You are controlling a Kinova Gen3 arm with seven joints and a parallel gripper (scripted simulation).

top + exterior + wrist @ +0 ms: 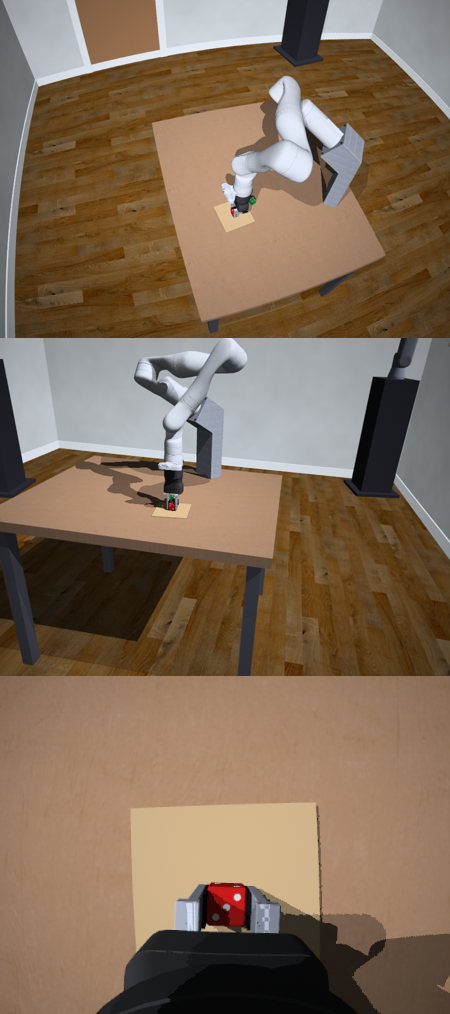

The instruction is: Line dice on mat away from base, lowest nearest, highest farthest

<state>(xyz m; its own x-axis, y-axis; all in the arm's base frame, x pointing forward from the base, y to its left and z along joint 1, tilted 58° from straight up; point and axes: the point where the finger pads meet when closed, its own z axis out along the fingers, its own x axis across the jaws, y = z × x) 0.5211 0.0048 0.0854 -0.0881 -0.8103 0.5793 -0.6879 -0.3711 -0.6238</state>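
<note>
The red die lies 10 mm below my hand. From my hand the other things lie so: green die (100 mm behind, 20 mm to the right, 10 mm below); then tan mat (20 mm below); then black die (50 mm behind, 10 mm to the left, 10 mm below).
</note>
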